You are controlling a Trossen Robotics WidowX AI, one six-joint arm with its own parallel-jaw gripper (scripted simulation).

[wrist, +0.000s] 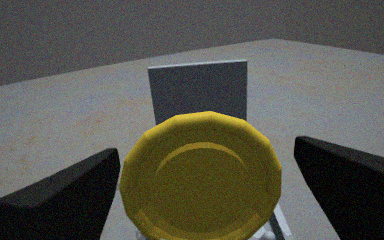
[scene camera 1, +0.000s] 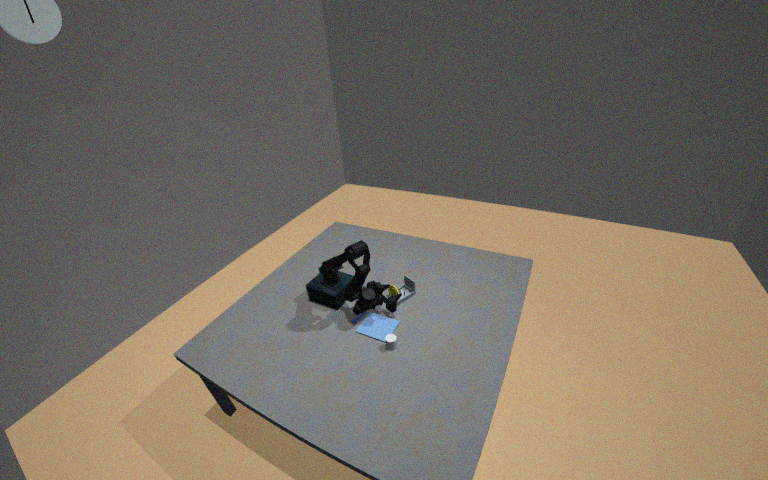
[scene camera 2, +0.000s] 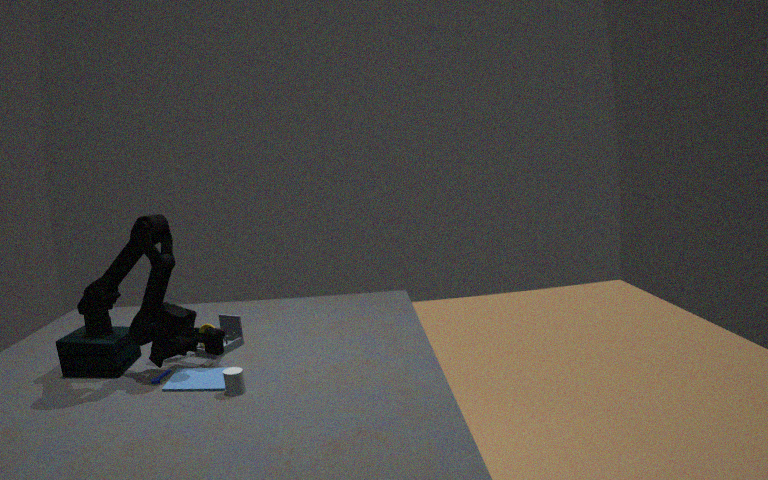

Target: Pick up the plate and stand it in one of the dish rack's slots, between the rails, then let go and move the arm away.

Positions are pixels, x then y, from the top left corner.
Labels:
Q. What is my gripper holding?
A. Nothing.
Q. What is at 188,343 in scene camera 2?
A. My gripper.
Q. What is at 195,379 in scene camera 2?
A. A light blue mat.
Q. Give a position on a yellow plate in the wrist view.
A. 206,168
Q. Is my gripper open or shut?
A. Open.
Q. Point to a dish rack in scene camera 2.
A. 231,324

